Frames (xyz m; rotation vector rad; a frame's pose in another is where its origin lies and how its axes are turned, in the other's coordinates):
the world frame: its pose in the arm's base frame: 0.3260 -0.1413 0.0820 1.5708 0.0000 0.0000
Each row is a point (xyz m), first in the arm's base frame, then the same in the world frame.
Working: the arm's base frame: its pose in the world frame: -0.3260 -0.0820 -0.1413 -1.5708 0.0000 0.0000

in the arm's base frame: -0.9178 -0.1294 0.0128
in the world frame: -1.2438 -0.0692 -0.0119
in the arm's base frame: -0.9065 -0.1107 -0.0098
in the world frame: -1.2325 -0.0918 -0.0306
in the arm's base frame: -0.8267 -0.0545 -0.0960
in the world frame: -1.1527 -0.1780 -0.0868
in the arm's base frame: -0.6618 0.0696 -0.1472
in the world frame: -0.9878 -0.2292 -0.2109
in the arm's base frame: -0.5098 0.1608 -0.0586
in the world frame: -0.8358 -0.1406 -0.3021
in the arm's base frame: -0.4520 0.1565 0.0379
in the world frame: -0.7780 -0.0441 -0.2978
